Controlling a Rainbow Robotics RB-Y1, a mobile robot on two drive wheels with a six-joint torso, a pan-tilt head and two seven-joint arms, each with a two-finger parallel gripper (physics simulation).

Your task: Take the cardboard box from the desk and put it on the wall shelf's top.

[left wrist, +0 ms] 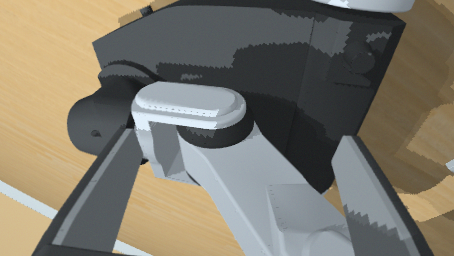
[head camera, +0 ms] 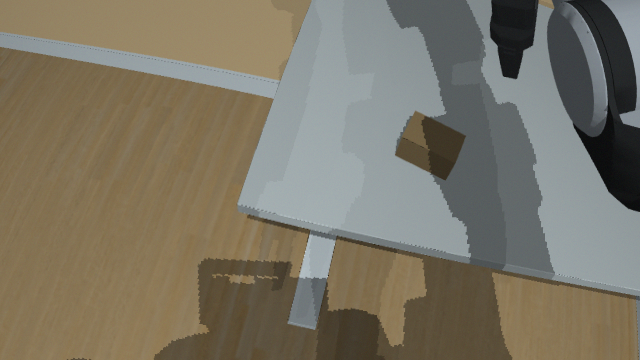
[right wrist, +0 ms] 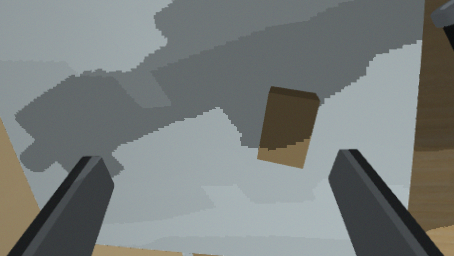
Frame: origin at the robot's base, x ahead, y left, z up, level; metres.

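Seen in the pictures: left gripper, between the fingertips: (left wrist: 236,145); right gripper, between the fingertips: (head camera: 515,44) (right wrist: 221,167).
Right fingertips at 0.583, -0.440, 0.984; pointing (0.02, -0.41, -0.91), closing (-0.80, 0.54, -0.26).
A point is followed by its place in that frame, as x, y, z.
The cardboard box (head camera: 431,145) @[0.573, -0.365, 0.774] (right wrist: 287,122) @[0.581, -0.389, 0.774], small and brown, rests on the pale grey desk (head camera: 310,165) @[0.603, -0.183, 0.722] (right wrist: 170,205) @[0.864, -0.341, 0.722], partly in shadow. My right gripper (head camera: 510,77) (right wrist: 221,167) @[0.583, -0.440, 0.984] is open and empty above the desk. In the head camera it is at the upper right, above and to the right of the box; in the right wrist view the box lies beyond the fingertips, right of the midline between them. My left gripper (left wrist: 236,145) @[-0.146, 0.235, 0.516] is open and empty, with parts of the robot's own body beyond it. The wall shelf does not show in these views.
The desk's front edge (head camera: 430,250) @[0.425, -0.325, 0.717] runs across the lower right of the head camera, with a desk leg (head camera: 312,280) below it. Wooden floor (head camera: 125,175) @[1.125, 0.267, 0.002] lies at the left, with a white skirting board (head camera: 140,62) @[1.594, 0.192, 0.057] along the wall. The robot's base (left wrist: 270,75) @[-0.138, 0.097, 0.170] fills much of the left wrist view.
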